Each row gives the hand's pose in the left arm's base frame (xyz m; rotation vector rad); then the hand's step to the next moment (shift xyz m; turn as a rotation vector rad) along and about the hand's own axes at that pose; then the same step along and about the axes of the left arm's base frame.
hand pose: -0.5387 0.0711 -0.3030 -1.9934 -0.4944 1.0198
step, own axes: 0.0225 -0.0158 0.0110 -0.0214 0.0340 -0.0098
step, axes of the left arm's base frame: 0.0049 0.0292 -0.0016 -0.0056 -0.0385 -0.0141
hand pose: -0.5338 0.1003 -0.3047 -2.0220 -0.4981 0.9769
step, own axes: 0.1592 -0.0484 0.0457 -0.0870 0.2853 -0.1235
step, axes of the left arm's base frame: 0.0631 0.1523 -0.0509 0.0429 -0.2850 -0.1454
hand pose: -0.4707 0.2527 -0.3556 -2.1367 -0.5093 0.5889
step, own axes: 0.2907 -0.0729 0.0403 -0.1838 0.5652 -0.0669
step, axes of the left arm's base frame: 0.2007 0.2243 -0.0292 -0.0259 -0.4604 -0.3809
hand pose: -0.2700 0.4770 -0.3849 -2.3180 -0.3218 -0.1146
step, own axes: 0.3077 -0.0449 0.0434 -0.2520 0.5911 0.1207
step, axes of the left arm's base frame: 0.2840 0.1213 0.0568 -0.0878 -0.3559 -0.5414
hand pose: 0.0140 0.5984 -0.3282 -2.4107 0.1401 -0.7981
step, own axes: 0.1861 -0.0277 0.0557 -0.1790 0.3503 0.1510
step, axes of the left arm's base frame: 0.1813 0.0001 0.0750 -0.0306 -0.1629 -0.3874
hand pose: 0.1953 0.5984 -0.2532 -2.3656 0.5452 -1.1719
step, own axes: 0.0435 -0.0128 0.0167 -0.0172 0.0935 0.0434
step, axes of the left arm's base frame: 0.0400 -0.0088 0.0257 0.0116 -0.0589 -0.0856
